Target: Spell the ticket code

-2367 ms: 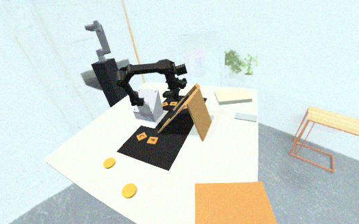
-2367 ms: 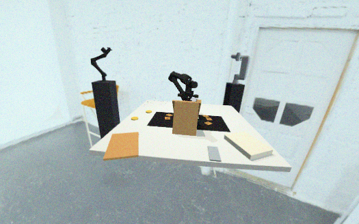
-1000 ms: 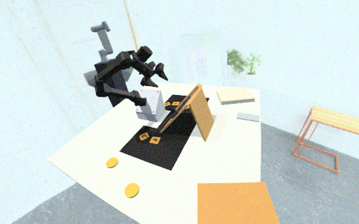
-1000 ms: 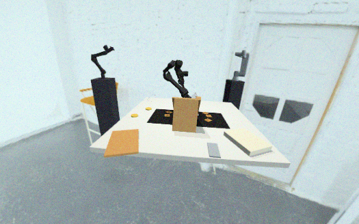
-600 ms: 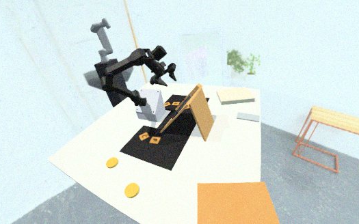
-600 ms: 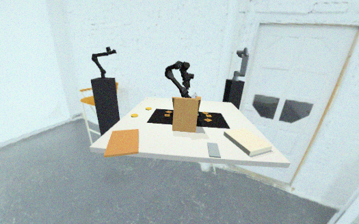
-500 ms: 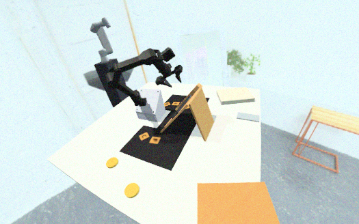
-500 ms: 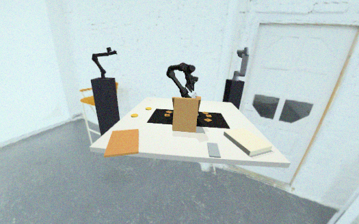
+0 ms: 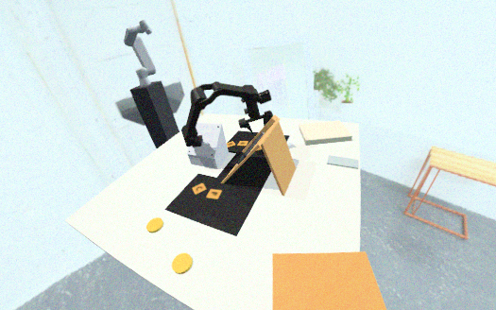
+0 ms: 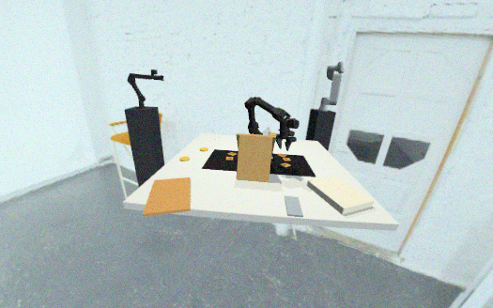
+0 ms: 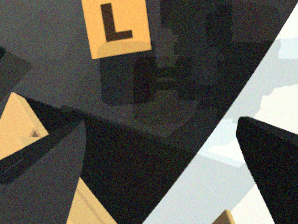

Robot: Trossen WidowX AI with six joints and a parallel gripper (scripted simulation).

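Right now my gripper tip is 30 mm past the letter tile, 40 mm to the right of it and 130 mm above it. Round my gripper tip: white ticket (30 mm behind, 160 mm to the right, 30 mm below); then cream block (360 mm ahead, 220 mm to the left, 110 mm below); then black mat (130 mm behind, 150 mm to the right, 130 mm below).
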